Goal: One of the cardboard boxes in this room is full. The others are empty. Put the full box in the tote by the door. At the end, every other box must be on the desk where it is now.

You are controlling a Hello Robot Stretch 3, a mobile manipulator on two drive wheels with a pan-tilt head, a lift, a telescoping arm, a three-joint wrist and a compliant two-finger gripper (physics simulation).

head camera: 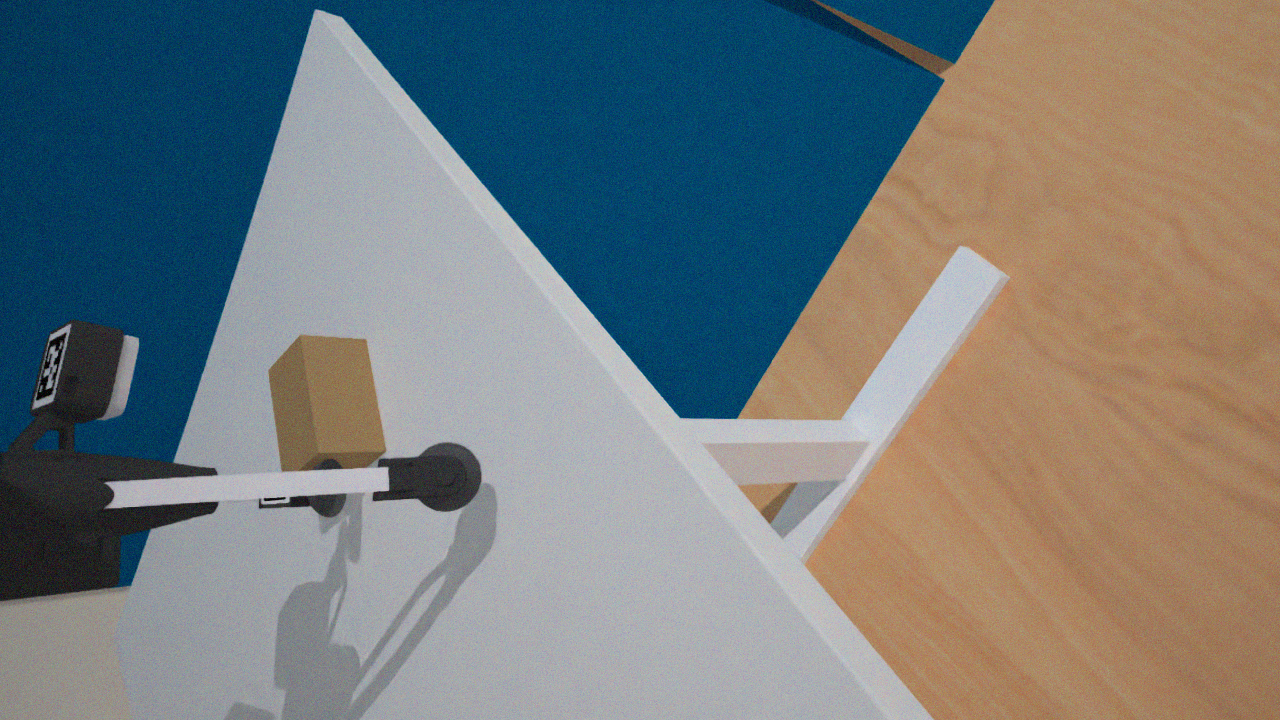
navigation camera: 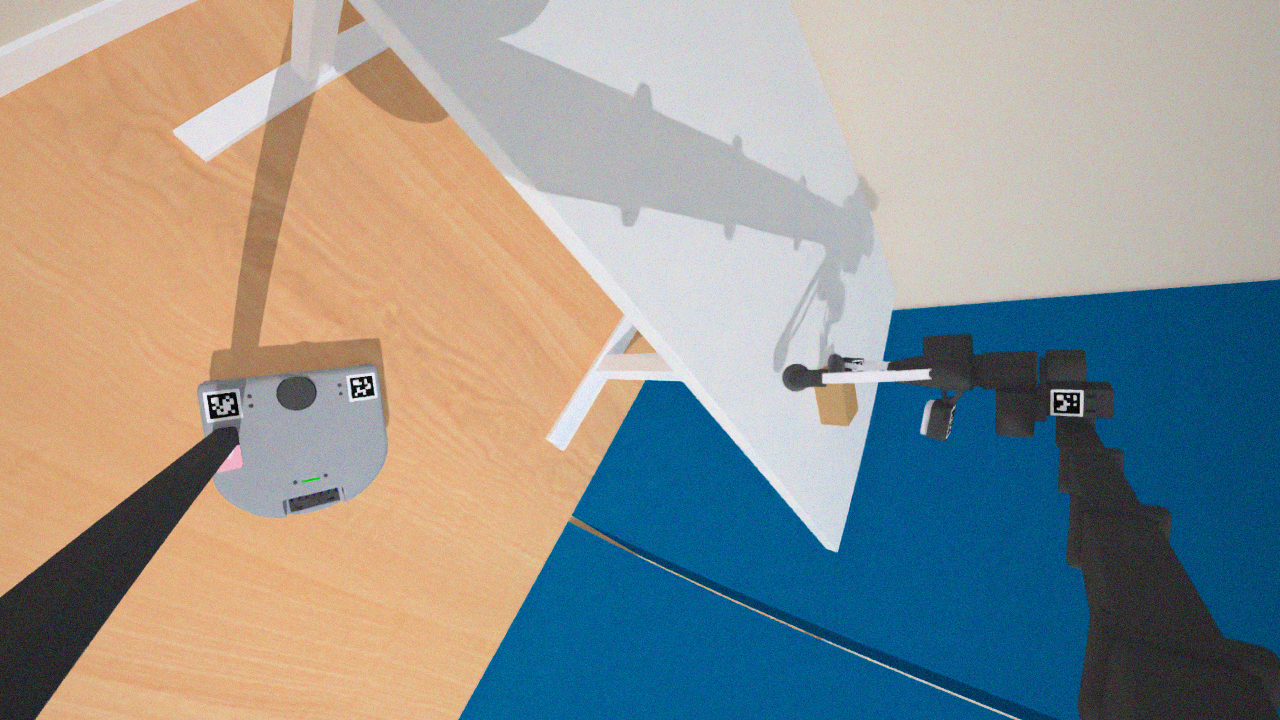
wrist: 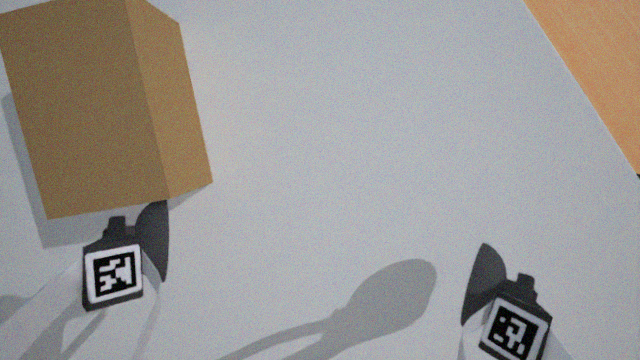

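Pixels of known places: gripper, fingertip midpoint: (head camera: 407,481) (navigation camera: 807,370) (wrist: 318,249); robot's base at its link origin: (navigation camera: 297,391).
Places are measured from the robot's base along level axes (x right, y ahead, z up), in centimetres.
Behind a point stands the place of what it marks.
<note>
A plain tan cardboard box (head camera: 344,398) @(y -8.4, x 70.1, z 97.5 cm) (navigation camera: 836,404) @(y -9.0, x 70.3, z 98.5 cm) (wrist: 75,110) @(y -7.8, x 73.4, z 100.0 cm) stands on the white desk (head camera: 554,537) @(y 1.7, x 49.5, z 95.0 cm) (navigation camera: 760,277) @(y 12.5, x 53.2, z 95.0 cm) (wrist: 375,100) @(y -10.3, x 60.3, z 95.0 cm), near its narrow corner. Its visible faces are closed, and its contents do not show. My gripper (head camera: 388,481) @(y -2.1, x 62.3, z 97.1 cm) (navigation camera: 819,369) @(y -2.1, x 62.3, z 97.1 cm) (wrist: 318,249) @(y -2.1, x 62.3, z 97.1 cm) is open, over the desk beside the box. In the wrist view the left fingertip is right at the box's near edge, and the right fingertip is far off to the right. The box is not between the fingers; whether the left finger touches it I cannot tell. The tote and other boxes do not show.
My base (navigation camera: 295,447) @(y -11.2, x -1.8, z 16.0 cm) stands on the wooden floor (head camera: 1118,402) @(y -8.6, x 56.6, z 0.0 cm) (navigation camera: 429,573) @(y -58.5, x 24.1, z 0.1 cm), across the desk's long edge from the box. A white desk leg (head camera: 921,349) @(y -18.9, x 81.5, z 2.6 cm) (navigation camera: 581,402) @(y -16.9, x 83.6, z 2.5 cm) reaches out on that side. Blue flooring (head camera: 716,223) @(y -37.6, x 95.7, z 29.1 cm) (navigation camera: 716,519) @(y -47.3, x 86.2, z 58.5 cm) and a beige wall (navigation camera: 1074,134) @(y 37.7, x 110.1, z 135.7 cm) lie beyond.
</note>
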